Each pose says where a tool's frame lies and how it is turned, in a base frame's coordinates. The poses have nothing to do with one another.
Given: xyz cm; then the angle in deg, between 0 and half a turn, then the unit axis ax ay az.
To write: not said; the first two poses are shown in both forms.
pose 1, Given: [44.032 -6.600 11.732 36.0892 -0.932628 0.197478 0.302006]
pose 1, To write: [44.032 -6.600 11.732 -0.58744 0.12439 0.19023]
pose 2, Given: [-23.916 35.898 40.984 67.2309 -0.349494 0.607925 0.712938]
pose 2, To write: [-23.916 35.898 40.984 -0.41010 0.71334 0.83656]
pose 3, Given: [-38.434 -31.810 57.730 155.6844 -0.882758 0.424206 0.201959]
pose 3, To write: [-38.434 -31.810 57.730 -2.39863 1.15265 0.54876]
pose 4, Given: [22.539 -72.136 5.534 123.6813 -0.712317 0.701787 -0.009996]
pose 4, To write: [22.539 -72.136 5.534 -1.53764 1.51491 -0.02158]
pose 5, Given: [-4.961 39.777 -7.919 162.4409 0.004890 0.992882 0.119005]
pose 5, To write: [-4.961 39.777 -7.919 0.01386 2.81495 0.33739]
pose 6, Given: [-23.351 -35.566 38.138 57.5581 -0.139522 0.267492 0.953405]
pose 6, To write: [-23.351 -35.566 38.138 -0.14016 0.26872 0.95777]
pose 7, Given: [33.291 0.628 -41.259 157.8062 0.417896 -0.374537 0.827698]
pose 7, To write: [33.291 0.628 -41.259 1.15099 -1.03156 2.27968]
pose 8, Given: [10.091 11.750 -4.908 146.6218 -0.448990 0.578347 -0.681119]
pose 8, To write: [10.091 11.750 -4.908 -1.14898 1.48001 -1.74301]
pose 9, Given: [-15.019 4.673 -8.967 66.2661 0.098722 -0.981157 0.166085]
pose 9, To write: [-15.019 4.673 -8.967 0.11418 -1.13477 0.19209]
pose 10, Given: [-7.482 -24.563 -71.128 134.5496 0.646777 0.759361 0.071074]
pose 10, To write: [-7.482 -24.563 -71.128 1.51885 1.78323 0.16691]
